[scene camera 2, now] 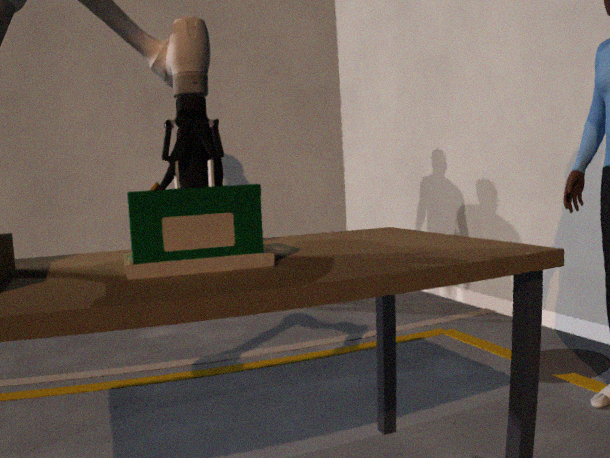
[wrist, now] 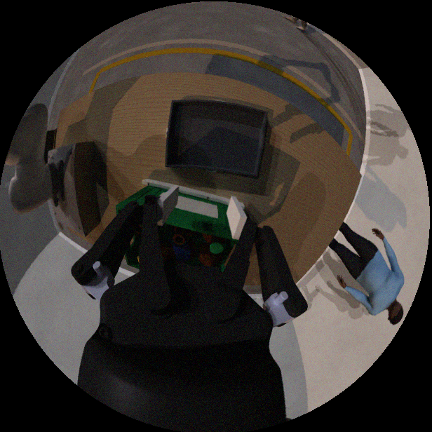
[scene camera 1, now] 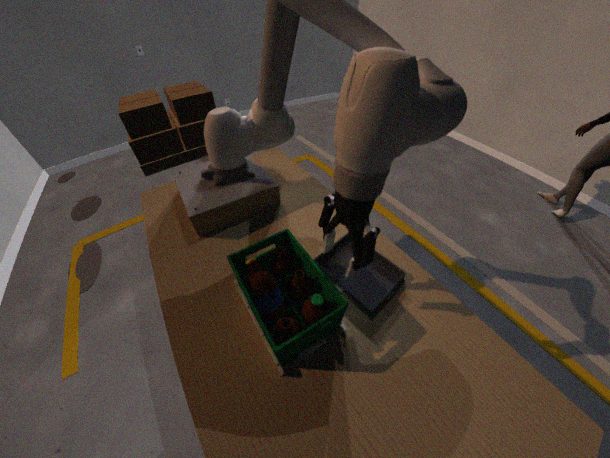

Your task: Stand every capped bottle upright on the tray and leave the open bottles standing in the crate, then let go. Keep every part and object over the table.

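Places are measured from the arm's base along level axes (x right, y up, z back), in millimetres.
Where they show: gripper, fingertip midpoint: [scene camera 1: 338,261]; arm's base, link origin: [scene camera 1: 231,171].
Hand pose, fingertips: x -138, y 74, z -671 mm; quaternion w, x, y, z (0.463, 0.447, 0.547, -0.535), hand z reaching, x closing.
Each offset is from my fingertips to the top centre of the thing. "*": to the spot under its first point. Level surfaces: height alone.
The green crate @(dy +3, dx +149, dz +17 mm) [scene camera 1: 310,337] [scene camera 2: 245,215] [wrist: 125,205] stands on the table. In it, a green-capped bottle @(dy -10, dx +96, dz -62 mm) [scene camera 1: 317,301] [wrist: 216,248] stands near one end, with open brown bottles @(dy -10, dx +183, dz -80 mm) [scene camera 1: 286,325] @(dy -10, dx +103, dz +17 mm) [scene camera 1: 299,280] around it. A large brown bottle body [scene camera 1: 262,282] and a blue part @(* dy -35, dx +194, dz -7 mm) [scene camera 1: 270,301] [wrist: 181,251] beside it show dimly; their tilt is unclear. A small orange tip @(* dy +19, dx +201, dz +87 mm) [scene camera 1: 251,261] [scene camera 2: 156,186] shows at the other end. The dark tray @(* dy -167, dx -107, dz -72 mm) [scene camera 1: 372,295] [wrist: 212,170] beside the crate holds no bottle. My gripper [scene camera 1: 339,254] [scene camera 2: 193,175] [wrist: 203,199] is open and empty, on the crate's tray side; the crate hides its lower end in scene view 2.
The robot's base block [scene camera 1: 235,207] stands behind the crate on the wooden table @(dy -173 mm) [scene camera 1: 400,400] [scene camera 2: 350,262]. A pale strip @(* dy -158, dx +253, dz +10 mm) [scene camera 2: 200,266] runs under the crate. Brown boxes [scene camera 1: 145,112] are stacked beyond the table. A person [scene camera 2: 595,130] [wrist: 377,272] in blue stands off the table's end.
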